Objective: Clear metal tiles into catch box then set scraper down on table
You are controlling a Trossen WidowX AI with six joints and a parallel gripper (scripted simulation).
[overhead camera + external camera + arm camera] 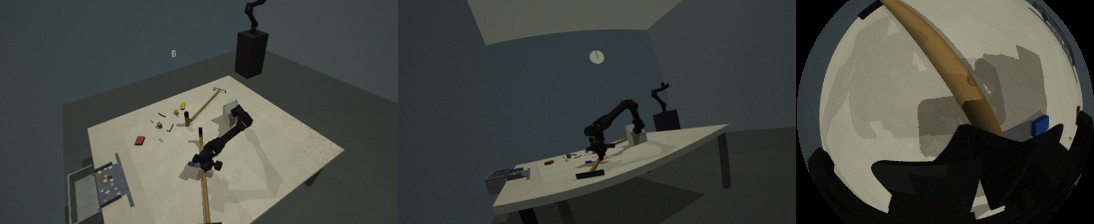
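The long scraper lies 2 cm ahead of my gripper tip, 1 cm to the left of it and 5 cm above it. Round my gripper tip: black hex key (6 cm ahead, 50 cm to the right, 1 cm below); then grey piece (11 cm ahead, 58 cm to the right, 1 cm above); then blue piece (4 cm ahead, 9 cm to the right, 1 cm below).
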